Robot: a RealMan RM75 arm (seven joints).
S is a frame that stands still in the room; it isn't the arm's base.
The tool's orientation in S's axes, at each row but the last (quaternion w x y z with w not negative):
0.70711 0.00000 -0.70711 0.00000
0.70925 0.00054 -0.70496 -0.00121
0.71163 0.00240 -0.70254 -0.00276
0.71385 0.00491 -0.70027 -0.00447
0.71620 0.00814 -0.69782 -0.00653
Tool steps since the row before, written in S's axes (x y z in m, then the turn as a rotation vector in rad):
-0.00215 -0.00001 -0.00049 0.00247 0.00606 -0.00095
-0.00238 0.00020 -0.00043 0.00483 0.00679 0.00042
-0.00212 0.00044 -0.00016 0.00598 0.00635 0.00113
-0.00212 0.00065 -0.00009 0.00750 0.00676 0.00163
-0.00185 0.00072 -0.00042 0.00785 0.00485 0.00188
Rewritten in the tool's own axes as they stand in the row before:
-0.00049 -0.00001 0.00215 -0.00095 0.00606 -0.00247
-0.00044 0.00020 0.00238 0.00043 0.00680 -0.00482
-0.00019 0.00044 0.00212 0.00116 0.00636 -0.00596
-0.00014 0.00065 0.00212 0.00168 0.00678 -0.00747
-0.00048 0.00071 0.00184 0.00198 0.00487 -0.00781

